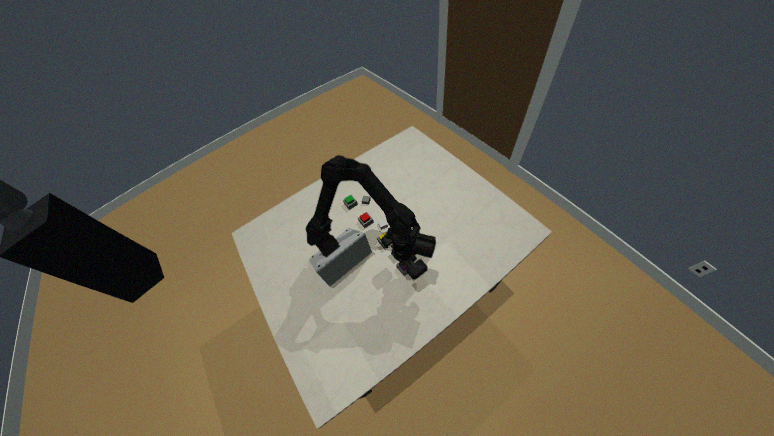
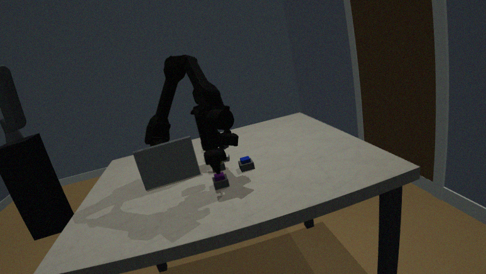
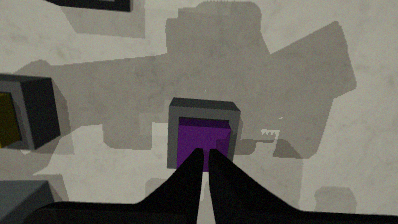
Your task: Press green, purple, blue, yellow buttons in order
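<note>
Right now the purple button is 1 cm below my gripper tip. The rest, counted from my gripper tip: yellow button: 3 cm ahead, 14 cm to the left, 1 cm below; then pale block: 7 cm ahead, 20 cm to the left, 3 cm below; then blue button: 12 cm ahead, 7 cm to the left, 1 cm below.
</note>
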